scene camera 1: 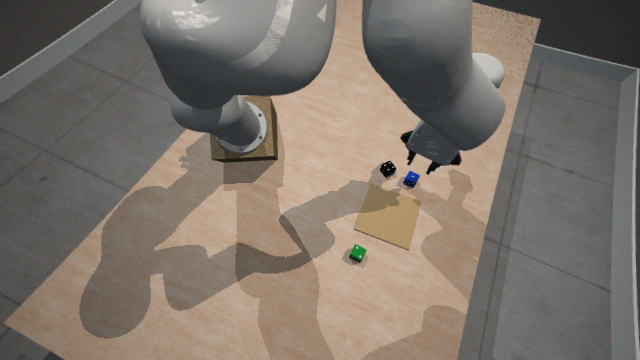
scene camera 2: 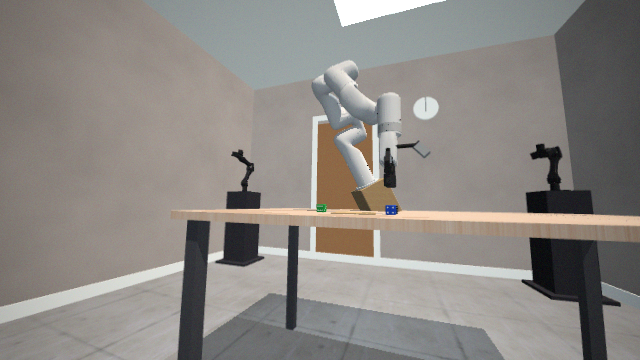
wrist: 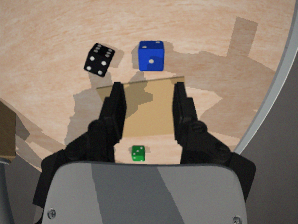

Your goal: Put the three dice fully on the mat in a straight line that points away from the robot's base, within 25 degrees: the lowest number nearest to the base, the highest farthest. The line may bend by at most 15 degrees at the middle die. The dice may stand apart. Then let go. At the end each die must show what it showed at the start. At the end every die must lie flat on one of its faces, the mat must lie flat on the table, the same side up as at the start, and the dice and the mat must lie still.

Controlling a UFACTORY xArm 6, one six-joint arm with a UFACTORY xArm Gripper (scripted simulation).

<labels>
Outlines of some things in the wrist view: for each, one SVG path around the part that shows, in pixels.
My gripper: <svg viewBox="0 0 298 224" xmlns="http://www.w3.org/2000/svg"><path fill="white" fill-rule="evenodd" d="M41 162L42 174L48 194L42 224L247 224L245 203L256 173L256 166L252 161L235 152L232 153L227 145L208 132L204 122L198 120L193 98L187 98L184 82L175 83L172 102L175 141L182 147L180 164L111 163L115 162L114 145L122 140L127 111L124 85L121 82L114 82L110 96L104 99L99 118L93 120L88 125L88 131L70 142L64 150L61 149L45 157Z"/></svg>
A blue die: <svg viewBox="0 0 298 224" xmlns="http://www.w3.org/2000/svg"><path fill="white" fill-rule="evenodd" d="M141 41L138 48L139 70L163 71L165 52L163 41Z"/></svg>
A tan mat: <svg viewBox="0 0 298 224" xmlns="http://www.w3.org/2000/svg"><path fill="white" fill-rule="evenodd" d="M113 85L96 88L102 102L106 96L110 96ZM185 77L123 83L127 111L122 138L174 134L172 115L174 84L177 82L184 82L185 84Z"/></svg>
</labels>
